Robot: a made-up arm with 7 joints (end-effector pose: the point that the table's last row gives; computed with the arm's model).
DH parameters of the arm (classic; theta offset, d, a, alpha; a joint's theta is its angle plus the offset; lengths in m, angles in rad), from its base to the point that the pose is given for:
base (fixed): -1.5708 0.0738 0 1.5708
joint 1: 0 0.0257 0.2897 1.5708
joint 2: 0 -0.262 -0.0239 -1.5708
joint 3: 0 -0.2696 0.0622 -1.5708
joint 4: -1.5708 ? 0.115 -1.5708
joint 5: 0 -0.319 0.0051 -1.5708
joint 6: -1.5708 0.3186 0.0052 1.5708
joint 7: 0 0.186 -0.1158 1.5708
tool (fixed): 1.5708 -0.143 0 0
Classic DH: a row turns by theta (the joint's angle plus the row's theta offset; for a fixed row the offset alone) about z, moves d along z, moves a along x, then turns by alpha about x.
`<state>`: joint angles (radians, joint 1 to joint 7).
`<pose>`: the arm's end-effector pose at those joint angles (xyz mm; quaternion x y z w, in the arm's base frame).
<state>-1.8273 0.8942 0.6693 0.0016 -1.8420 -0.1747 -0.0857</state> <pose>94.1 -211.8 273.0 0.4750 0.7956 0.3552 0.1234</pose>
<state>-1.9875 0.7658 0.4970 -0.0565 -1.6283 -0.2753 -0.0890</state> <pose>66.0 -206.3 239.0 0.6170 0.6511 0.4069 0.1727</pose>
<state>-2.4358 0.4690 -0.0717 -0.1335 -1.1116 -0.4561 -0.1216</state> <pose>74.1 -292.0 94.3 0.8925 0.1691 0.4122 0.0704</pose>
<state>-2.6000 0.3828 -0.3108 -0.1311 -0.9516 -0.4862 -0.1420</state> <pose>81.4 -328.1 -8.1 -0.9353 -0.0119 -0.3521 0.0338</pose>
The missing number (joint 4, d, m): 0.1959
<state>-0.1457 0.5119 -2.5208 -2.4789 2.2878 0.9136 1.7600</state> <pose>368.3 -582.0 -235.0 0.2077 -0.4532 -0.7798 0.3786</pose>
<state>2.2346 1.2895 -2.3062 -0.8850 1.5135 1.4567 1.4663</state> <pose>-88.7 474.9 698.2 -0.6575 0.6555 -0.1123 0.3541</pose>
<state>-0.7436 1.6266 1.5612 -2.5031 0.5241 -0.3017 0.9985</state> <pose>-37.1 -1139.6 171.4 -0.7687 -0.1442 -0.4802 0.3972</pose>
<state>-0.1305 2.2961 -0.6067 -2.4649 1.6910 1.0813 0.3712</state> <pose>-590.6 -115.7 472.4 0.6890 -0.2629 0.3734 0.5628</pose>
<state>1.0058 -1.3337 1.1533 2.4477 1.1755 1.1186 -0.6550</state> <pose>-165.7 -4.6 517.4 -0.4287 0.4929 0.7357 0.1787</pose>
